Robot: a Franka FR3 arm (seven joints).
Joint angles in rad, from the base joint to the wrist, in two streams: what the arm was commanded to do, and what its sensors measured. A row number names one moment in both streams.
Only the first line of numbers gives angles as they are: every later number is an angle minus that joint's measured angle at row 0.
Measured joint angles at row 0:
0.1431 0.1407 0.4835 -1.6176 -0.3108 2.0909 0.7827
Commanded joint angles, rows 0 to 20:
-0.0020 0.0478 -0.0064 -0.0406 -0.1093 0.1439 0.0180
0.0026 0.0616 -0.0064 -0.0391 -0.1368 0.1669 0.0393
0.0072 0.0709 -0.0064 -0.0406 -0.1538 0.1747 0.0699
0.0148 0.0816 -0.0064 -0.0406 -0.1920 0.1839 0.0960
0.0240 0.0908 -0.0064 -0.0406 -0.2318 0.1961 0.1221
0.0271 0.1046 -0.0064 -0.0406 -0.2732 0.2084 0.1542
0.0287 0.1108 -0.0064 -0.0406 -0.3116 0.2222 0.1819
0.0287 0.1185 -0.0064 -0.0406 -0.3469 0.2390 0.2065
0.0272 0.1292 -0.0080 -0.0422 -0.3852 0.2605 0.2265
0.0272 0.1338 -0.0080 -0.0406 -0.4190 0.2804 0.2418
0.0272 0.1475 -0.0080 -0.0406 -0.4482 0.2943 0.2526
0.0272 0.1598 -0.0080 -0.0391 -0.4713 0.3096 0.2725
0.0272 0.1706 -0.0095 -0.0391 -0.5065 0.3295 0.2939
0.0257 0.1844 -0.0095 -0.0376 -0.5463 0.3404 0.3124
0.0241 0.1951 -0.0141 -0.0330 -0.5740 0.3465 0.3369
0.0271 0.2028 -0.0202 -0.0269 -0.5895 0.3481 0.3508
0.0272 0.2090 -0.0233 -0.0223 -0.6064 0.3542 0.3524
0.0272 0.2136 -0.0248 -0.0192 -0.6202 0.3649 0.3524
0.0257 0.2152 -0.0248 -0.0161 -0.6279 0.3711 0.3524
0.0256 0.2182 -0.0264 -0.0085 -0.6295 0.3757 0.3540
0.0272 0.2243 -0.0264 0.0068 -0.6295 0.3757 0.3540
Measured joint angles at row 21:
0.0229 0.2035 -0.0235 -0.0326 -0.5979 0.3541 0.3277
